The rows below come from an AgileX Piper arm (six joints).
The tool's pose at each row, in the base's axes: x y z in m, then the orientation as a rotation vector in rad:
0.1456 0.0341 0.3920 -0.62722 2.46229 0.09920
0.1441 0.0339 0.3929 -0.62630 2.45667 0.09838
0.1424 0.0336 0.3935 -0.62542 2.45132 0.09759
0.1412 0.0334 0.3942 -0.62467 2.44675 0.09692
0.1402 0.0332 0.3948 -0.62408 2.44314 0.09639
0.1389 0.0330 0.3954 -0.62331 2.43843 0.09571
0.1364 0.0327 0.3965 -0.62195 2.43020 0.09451
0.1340 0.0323 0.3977 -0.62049 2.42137 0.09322
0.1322 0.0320 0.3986 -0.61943 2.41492 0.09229
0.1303 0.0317 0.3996 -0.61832 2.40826 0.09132
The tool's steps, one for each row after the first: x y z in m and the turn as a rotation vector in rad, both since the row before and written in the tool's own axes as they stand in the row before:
0.0006 0.0004 -0.0016 0.00171 -0.00542 -0.00071
0.0010 0.0005 -0.0015 0.00164 -0.00516 -0.00068
0.0005 0.0003 -0.0013 0.00140 -0.00441 -0.00058
0.0004 0.0002 -0.0011 0.00110 -0.00348 -0.00046
0.0007 0.0004 -0.0012 0.00143 -0.00454 -0.00060
0.0012 0.0008 -0.0023 0.00251 -0.00794 -0.00104
0.0011 0.0006 -0.0024 0.00270 -0.00852 -0.00112
0.0008 0.0005 -0.0018 0.00196 -0.00622 -0.00082
0.0008 0.0005 -0.0019 0.00204 -0.00643 -0.00084

